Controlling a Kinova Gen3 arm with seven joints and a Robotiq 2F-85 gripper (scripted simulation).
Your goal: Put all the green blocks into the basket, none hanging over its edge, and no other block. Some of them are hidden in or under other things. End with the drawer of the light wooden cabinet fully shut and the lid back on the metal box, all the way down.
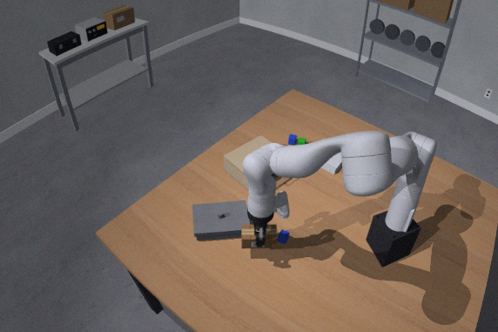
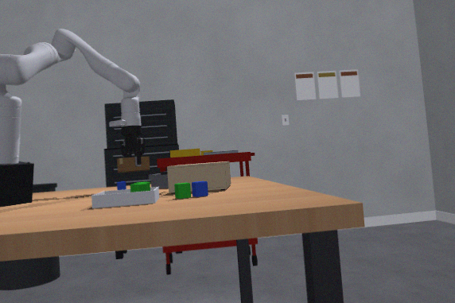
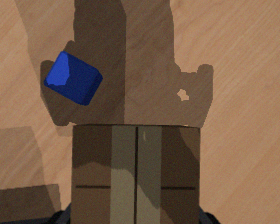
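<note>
My hand is 230 mm short of the drawer, 300 mm to the left of it and 60 mm above it. The rest, counted from my hand: grey lid 170 mm ahead, 50 mm below; then cardboard box right at my hand; then metal box 170 mm ahead, 80 mm below.
</note>
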